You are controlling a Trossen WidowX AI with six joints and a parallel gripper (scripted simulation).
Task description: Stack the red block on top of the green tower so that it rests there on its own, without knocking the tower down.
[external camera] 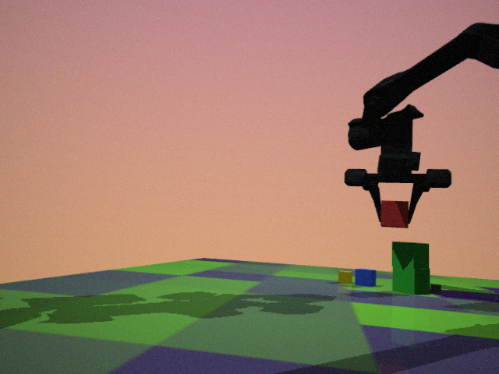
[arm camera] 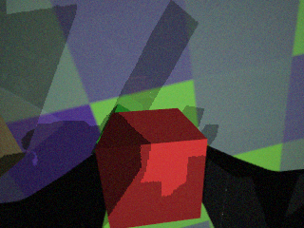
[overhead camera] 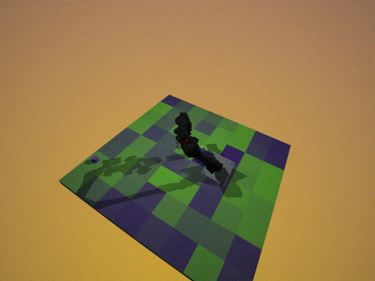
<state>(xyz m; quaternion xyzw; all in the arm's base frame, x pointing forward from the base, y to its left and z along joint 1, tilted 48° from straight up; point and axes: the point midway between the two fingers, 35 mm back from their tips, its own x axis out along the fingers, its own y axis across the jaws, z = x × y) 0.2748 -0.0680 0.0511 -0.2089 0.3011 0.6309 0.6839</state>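
Right now my gripper tip is 40 mm short of the blue block, 90 mm to the left of it and 110 mm above it. From my gripper tip the other things lie so: small yellow block 90 mm ahead, 110 mm to the right, 120 mm below; then purple block 490 mm ahead, 430 mm to the left, 110 mm below; then red block 20 mm above.
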